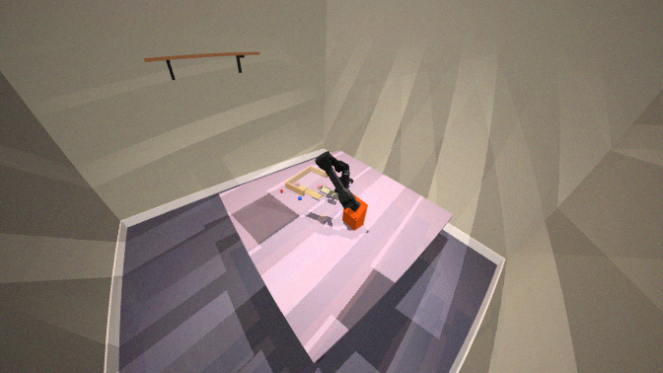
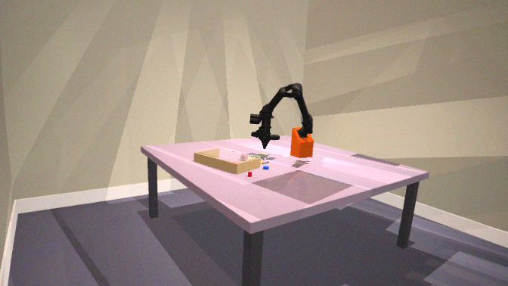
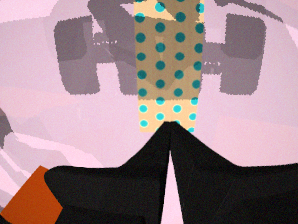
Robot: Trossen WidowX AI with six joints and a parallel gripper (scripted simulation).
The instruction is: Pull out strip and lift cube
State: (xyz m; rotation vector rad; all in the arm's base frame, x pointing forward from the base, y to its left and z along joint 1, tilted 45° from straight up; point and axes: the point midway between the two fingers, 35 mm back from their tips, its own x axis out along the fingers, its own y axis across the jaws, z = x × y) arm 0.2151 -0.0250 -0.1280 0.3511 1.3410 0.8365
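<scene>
Now: gripper tip 18 cm short of the yellow cross-hatched strip, 16 cm to the right of it and 4 cm above it. Also, from my gripper tip: red cube: 34 cm ahead, 35 cm to the left, 3 cm below; blue cube: 19 cm ahead, 27 cm to the left, 3 cm below.
</scene>
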